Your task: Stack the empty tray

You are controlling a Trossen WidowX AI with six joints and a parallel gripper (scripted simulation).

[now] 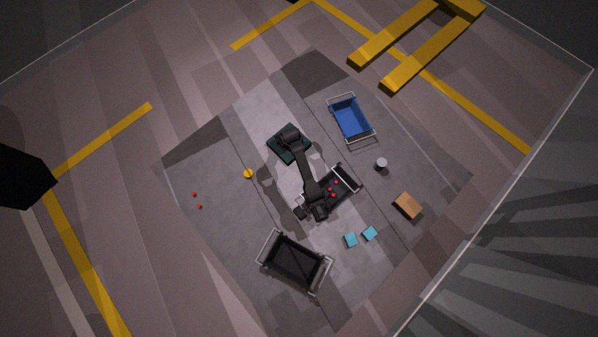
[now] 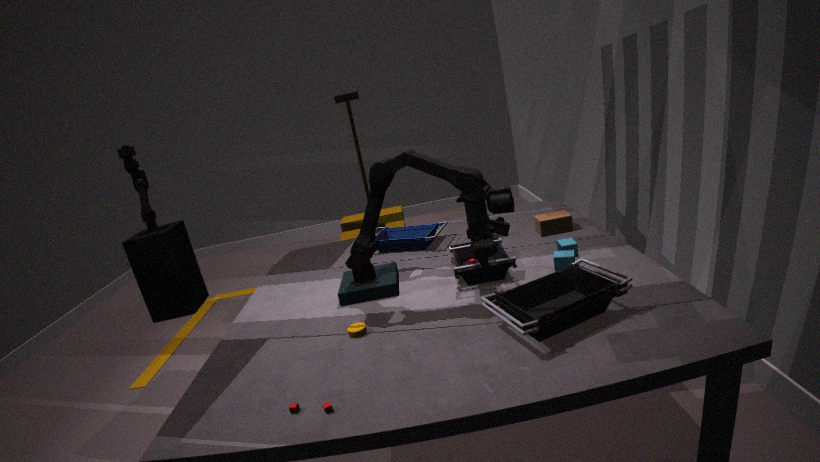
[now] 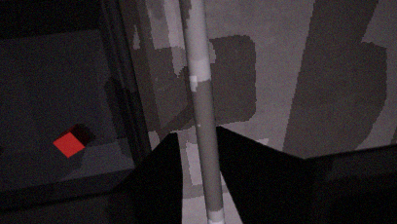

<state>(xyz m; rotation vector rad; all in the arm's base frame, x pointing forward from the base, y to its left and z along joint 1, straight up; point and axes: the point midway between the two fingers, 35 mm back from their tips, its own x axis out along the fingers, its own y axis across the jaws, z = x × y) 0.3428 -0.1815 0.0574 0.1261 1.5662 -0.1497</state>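
Right now the red block is 8 cm to the left of my gripper tip and 6 cm below it. From my gripper tip the other things lie so: grey cylinder (14 cm ahead, 42 cm to the left, 3 cm below); yellow disc (39 cm behind, 7 cm to the right, 6 cm below); box (37 cm ahead, 32 cm to the left, 4 cm below).
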